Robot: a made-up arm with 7 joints.
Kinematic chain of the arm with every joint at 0, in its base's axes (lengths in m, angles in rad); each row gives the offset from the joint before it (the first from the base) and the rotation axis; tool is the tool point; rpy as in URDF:
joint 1: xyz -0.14 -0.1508 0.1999 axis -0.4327 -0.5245 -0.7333
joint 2: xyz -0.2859 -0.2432 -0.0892 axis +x
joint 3: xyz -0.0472 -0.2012 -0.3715 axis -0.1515 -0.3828 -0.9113
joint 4: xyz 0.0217 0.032 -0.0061 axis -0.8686 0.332 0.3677
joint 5: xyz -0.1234 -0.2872 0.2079 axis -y
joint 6: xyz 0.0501 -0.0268 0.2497 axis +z
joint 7: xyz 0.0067 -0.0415 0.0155 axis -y
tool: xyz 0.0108 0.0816 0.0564 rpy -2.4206 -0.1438 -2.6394
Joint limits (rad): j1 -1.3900..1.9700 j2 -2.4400..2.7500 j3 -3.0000..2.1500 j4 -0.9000..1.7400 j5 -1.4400..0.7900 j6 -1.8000..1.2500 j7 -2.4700..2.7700
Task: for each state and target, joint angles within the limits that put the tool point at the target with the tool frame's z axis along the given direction. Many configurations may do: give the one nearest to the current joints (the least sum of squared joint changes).
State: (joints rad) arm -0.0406 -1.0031 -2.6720 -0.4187 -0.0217 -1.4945 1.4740
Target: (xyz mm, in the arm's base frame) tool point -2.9 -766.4 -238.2 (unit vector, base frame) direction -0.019 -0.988 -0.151
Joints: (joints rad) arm 0.1438 -0.8020 -2.6602 -0.6102 0.3465 -1.4673 0.8865
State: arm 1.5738 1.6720 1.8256 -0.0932 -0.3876 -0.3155 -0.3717
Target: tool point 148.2 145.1 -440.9 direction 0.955 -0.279 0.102
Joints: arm 1.9700 1.6767 2.0881 -0.7425 -0.5933 -0.6002 0.3479
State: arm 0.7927 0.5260 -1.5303 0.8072 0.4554 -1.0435 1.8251
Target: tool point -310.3 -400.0 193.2 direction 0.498 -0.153 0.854
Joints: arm 0.5106 -0.0053 -1.5591 0.5647 0.1492 -1.0861 2.3223
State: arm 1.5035 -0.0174 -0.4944 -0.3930 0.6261 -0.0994 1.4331
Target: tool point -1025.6 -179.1 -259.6 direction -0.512 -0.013 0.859
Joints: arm 1.6441 -0.0656 -0.4220 -0.2457 0.7625 0.1162 1.5338
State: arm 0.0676 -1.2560 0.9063 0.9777 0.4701 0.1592 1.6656
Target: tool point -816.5 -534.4 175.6 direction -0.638 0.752 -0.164
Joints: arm -0.1722 -1.8889 1.0408 0.2322 0.7900 0.1335 2.1865
